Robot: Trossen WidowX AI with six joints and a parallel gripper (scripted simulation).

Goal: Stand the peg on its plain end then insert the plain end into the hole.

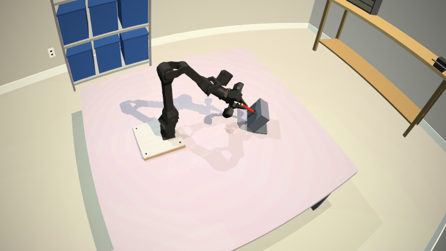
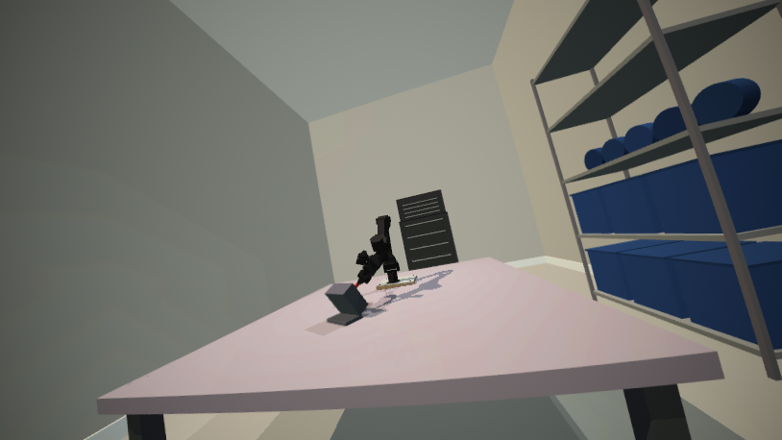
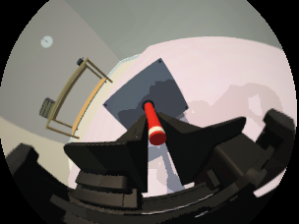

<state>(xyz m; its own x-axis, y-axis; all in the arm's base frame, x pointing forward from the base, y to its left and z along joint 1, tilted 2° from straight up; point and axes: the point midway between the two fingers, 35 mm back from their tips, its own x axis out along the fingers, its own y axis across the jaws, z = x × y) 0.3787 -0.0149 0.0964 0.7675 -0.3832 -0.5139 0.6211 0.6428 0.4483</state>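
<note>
My gripper tip is 6 cm short of the grey sloped panel, 4 cm above it and 3 cm to the left of it. From my gripper tip the other things lie so: red peg: 1 cm to the left, 1 cm behind, 1 cm above.
</note>
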